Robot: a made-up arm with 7 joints.
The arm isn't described. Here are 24 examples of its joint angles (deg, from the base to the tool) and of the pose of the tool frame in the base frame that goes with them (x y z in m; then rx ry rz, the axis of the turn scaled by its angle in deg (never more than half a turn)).
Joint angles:
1: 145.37 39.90 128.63 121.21 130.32 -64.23 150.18
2: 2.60 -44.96 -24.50 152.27 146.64 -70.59 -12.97
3: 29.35 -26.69 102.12 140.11 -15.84 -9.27 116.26
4: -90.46 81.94 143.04 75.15 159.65 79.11 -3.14
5: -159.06 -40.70 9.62 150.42 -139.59 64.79 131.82
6: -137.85 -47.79 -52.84 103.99 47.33 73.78 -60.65
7: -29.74 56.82 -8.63 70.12 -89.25 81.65 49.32
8: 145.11 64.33 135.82 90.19 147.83 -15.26 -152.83
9: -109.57 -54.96 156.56 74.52 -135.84 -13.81 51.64
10: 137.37 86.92 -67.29 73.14 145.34 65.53 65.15
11: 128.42 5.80 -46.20 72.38 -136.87 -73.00 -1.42
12: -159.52 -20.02 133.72 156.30 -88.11 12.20 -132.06
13: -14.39 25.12 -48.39 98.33 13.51 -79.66 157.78
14: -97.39 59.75 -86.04 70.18 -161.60 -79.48 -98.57
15: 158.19 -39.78 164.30 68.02 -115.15 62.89 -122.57
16: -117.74 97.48 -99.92 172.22 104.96 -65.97 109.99
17: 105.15 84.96 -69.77 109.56 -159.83 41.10 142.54
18: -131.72 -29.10 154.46 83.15 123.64 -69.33 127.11
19: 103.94 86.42 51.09 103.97 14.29 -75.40 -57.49
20: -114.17 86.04 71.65 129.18 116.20 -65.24 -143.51
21: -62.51 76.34 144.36 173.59 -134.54 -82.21 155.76
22: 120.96 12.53 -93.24 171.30 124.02 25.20 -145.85
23: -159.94 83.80 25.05 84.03 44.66 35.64 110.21
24: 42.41 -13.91 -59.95 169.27 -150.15 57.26 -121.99
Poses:
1: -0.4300 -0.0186 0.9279 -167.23 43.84 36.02
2: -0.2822 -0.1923 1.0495 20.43 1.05 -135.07
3: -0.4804 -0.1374 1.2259 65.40 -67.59 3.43
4: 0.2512 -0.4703 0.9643 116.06 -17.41 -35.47
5: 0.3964 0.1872 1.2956 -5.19 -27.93 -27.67
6: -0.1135 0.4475 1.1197 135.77 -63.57 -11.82
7: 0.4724 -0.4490 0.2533 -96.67 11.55 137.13
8: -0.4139 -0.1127 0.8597 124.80 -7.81 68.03
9: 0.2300 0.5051 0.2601 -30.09 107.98 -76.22
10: -0.0160 0.7600 0.2119 -59.83 -15.60 24.55
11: -0.1024 0.4009 0.7830 -101.13 56.75 21.33
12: 0.4873 0.2075 1.2352 -17.88 -57.25 -124.54
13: 0.4325 -0.2986 1.0628 -9.26 -75.18 -138.56
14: -0.2976 -0.3245 0.5220 33.54 165.32 -45.55
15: 0.5727 -0.3402 0.4013 126.40 -30.63 116.44
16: -0.3902 -0.6279 0.5077 63.66 17.94 95.19
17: 0.3194 0.8505 0.3036 12.16 91.28 10.98
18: 0.4417 0.1542 0.7399 11.79 61.00 -137.24
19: -0.3002 0.7740 0.3085 -2.91 -175.46 -14.47
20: -0.1123 -0.6441 0.2499 -109.04 15.94 -25.55
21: 0.2495 -0.5453 0.7712 21.12 -108.13 -128.84
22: 0.0514 0.2398 1.3792 19.90 64.84 80.87
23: -0.5159 -0.4024 -0.0111 88.30 88.42 -93.16
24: -0.0476 -0.1485 1.3953 -37.39 46.90 129.36
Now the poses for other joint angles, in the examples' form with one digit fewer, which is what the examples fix.
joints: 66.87 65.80 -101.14 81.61 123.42 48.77 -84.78
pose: 0.724 0.179 0.710 114.1 123.7 -13.3
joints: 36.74 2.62 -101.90 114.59 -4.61 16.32 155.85
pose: 0.302 -0.324 1.291 -34.8 6.9 -151.1
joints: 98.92 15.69 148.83 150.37 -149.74 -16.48 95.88
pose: -0.042 -0.069 1.278 90.7 -41.1 -58.3
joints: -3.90 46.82 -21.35 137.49 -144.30 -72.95 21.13
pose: 0.693 -0.051 0.635 -13.0 107.4 -69.8
